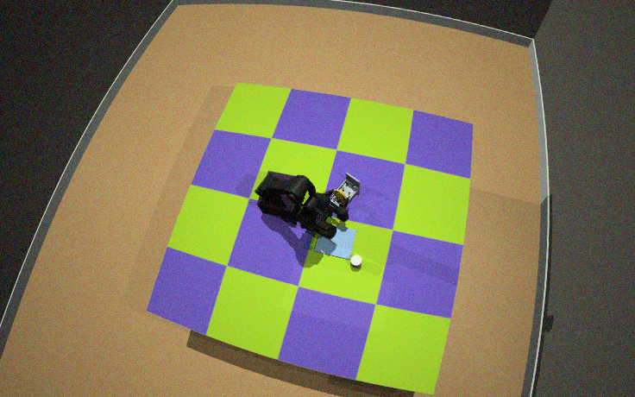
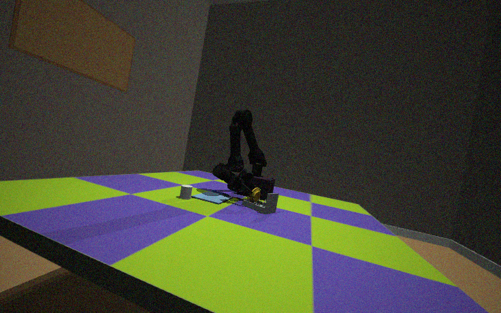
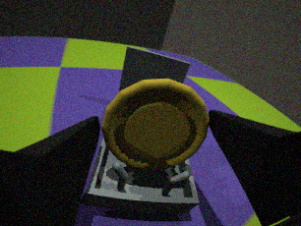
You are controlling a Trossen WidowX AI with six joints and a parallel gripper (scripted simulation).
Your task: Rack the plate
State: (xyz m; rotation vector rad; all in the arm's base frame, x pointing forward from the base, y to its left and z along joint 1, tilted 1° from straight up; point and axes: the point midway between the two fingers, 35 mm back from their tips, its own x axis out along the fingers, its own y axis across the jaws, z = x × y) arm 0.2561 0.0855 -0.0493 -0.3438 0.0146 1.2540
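The yellow plate lies 1 cm to the right of my gripper tip. Round my gripper tip: grey dish rack (1 cm ahead, 2 cm to the left, 3 cm below); then blue mat (4 cm ahead, 19 cm to the right, 5 cm below); then blue spoon (7 cm behind, 23 cm to the right, 5 cm below).
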